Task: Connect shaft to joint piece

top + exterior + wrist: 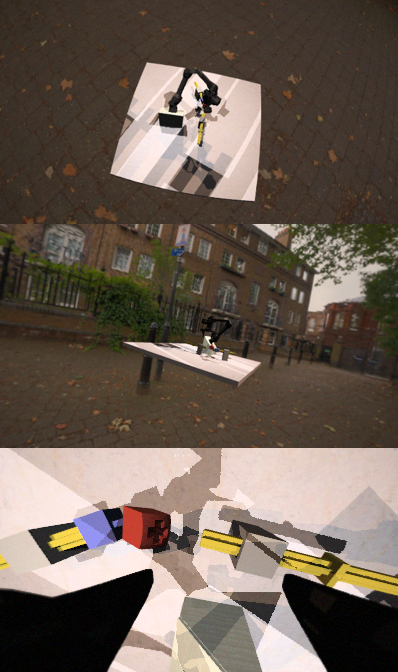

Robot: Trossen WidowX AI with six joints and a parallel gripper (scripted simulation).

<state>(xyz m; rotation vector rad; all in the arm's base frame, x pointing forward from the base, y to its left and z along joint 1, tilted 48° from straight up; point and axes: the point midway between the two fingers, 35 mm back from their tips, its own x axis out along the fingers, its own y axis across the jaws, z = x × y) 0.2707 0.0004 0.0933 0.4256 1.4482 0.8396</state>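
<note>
My gripper tip is 9 cm to the right of the red square joint piece and 9 cm above it.
</note>
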